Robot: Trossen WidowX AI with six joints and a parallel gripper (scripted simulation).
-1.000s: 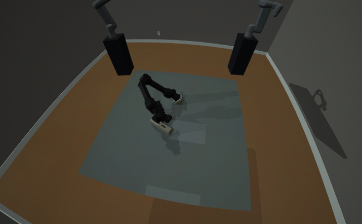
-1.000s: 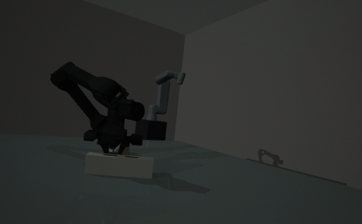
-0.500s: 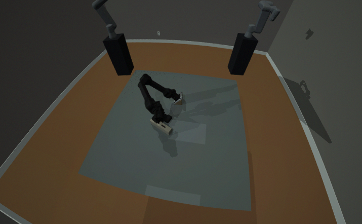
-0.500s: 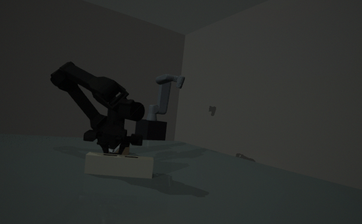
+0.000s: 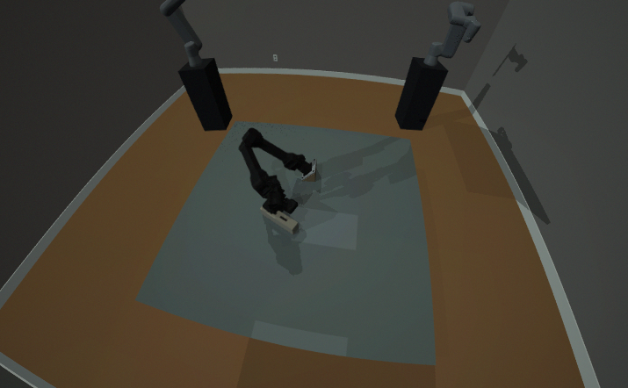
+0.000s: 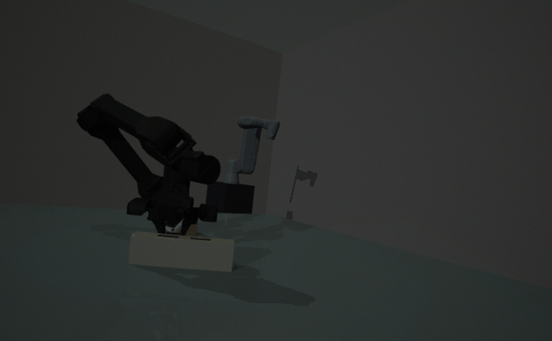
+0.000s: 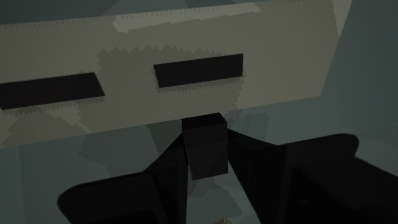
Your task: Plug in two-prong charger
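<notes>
Right now my gripper tip is 20 mm short of the charger, 10 mm to the left of it and 10 mm below it.
</notes>
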